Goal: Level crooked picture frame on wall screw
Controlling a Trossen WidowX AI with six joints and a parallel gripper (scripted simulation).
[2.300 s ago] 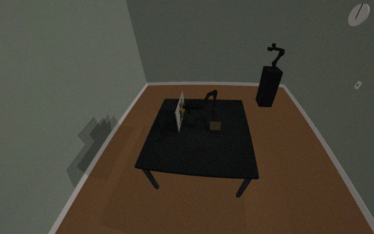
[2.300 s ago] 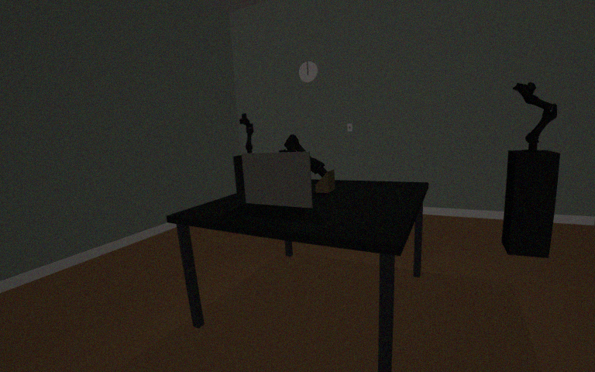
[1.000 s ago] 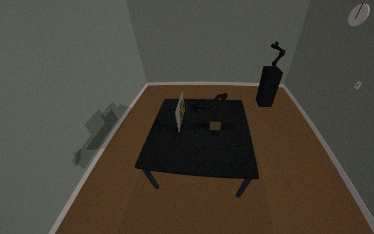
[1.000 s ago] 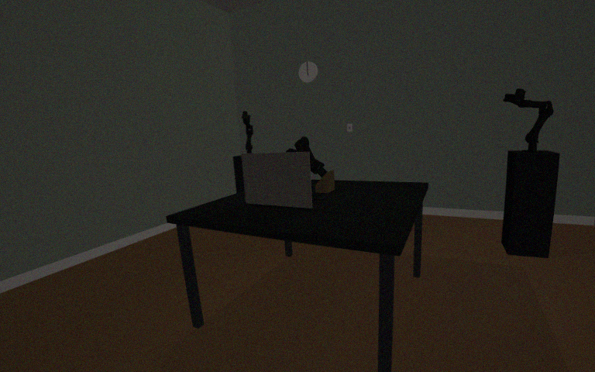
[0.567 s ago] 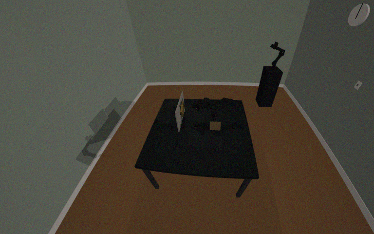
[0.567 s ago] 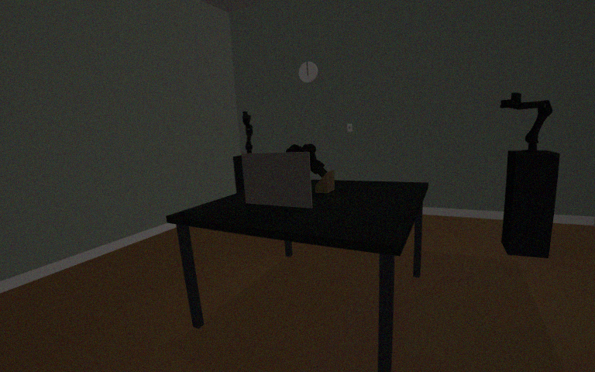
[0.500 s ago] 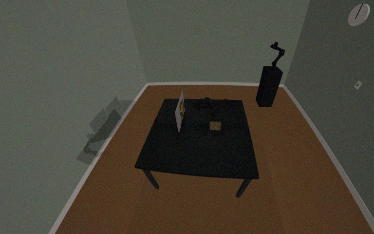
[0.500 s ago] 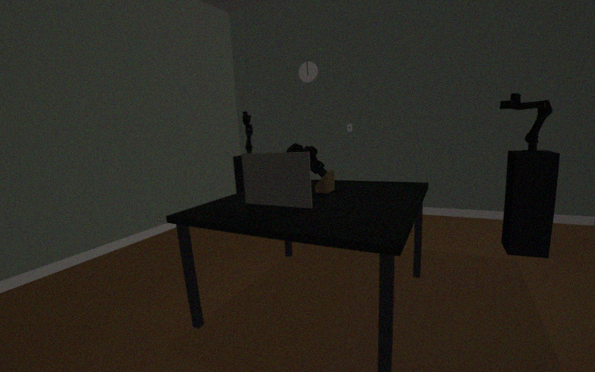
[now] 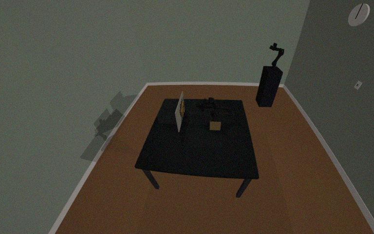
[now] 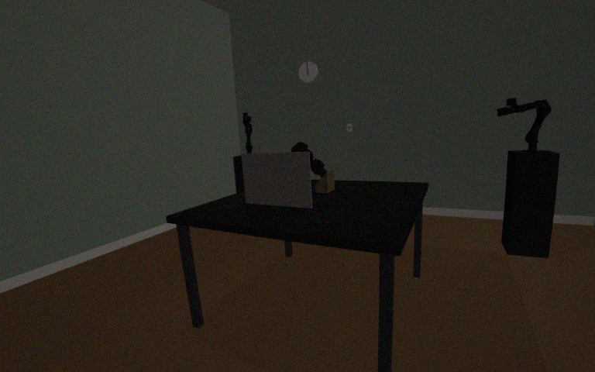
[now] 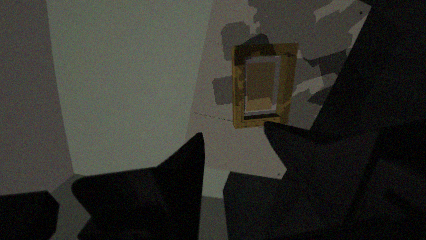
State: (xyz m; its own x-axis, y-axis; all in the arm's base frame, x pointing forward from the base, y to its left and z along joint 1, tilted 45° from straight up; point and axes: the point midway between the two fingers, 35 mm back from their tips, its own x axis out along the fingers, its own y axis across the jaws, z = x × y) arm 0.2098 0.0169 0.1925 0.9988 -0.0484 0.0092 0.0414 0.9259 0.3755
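Right now the picture frame is 190 mm ahead of my gripper tip, 40 mm to the right of it and 90 mm below it. From my gripper tip the other things lie so: wall panel 200 mm ahead, 20 mm to the right, 110 mm below.
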